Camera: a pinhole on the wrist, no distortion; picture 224 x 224 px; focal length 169.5 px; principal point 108.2 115.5 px. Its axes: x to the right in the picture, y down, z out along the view. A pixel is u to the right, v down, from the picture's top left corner.
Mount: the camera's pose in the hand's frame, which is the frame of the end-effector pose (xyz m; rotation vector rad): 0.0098 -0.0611 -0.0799 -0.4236 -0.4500 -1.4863
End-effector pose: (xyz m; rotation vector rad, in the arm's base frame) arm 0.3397 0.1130 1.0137 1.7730 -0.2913 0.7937
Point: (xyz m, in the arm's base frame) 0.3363 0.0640 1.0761
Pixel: 60 141
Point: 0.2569 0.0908 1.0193
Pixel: 17 24
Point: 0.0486 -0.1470 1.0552
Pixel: 19 7
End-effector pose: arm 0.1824 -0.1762 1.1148 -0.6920 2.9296 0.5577
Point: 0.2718 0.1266 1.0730
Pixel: 56 16
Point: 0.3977 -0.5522 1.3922
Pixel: behind the camera
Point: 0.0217 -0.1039 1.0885
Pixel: 41 211
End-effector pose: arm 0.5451 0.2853 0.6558 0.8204 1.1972 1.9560
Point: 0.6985 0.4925 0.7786
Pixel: 175 165
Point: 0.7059 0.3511 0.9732
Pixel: 87 122
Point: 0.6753 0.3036 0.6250
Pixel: 215 36
